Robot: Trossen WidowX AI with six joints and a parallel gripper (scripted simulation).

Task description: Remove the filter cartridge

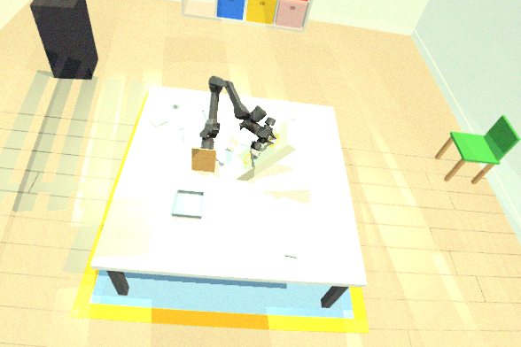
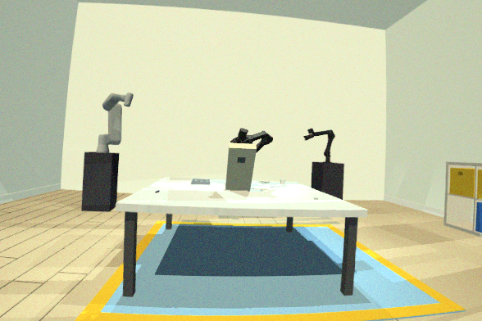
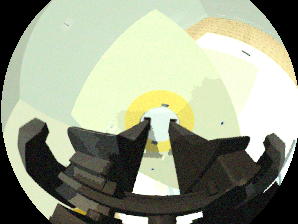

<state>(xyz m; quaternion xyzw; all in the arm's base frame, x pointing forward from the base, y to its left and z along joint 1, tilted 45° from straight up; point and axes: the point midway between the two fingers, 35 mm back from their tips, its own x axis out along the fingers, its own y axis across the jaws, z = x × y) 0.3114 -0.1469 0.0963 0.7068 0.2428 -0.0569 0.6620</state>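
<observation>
The filter cartridge is 10 mm below my gripper tip and 10 mm ahead of it. Round my gripper tip: shallow square tray (450 mm behind, 240 mm to the right, 240 mm below); service panel (80 mm below, 40 mm behind).
</observation>
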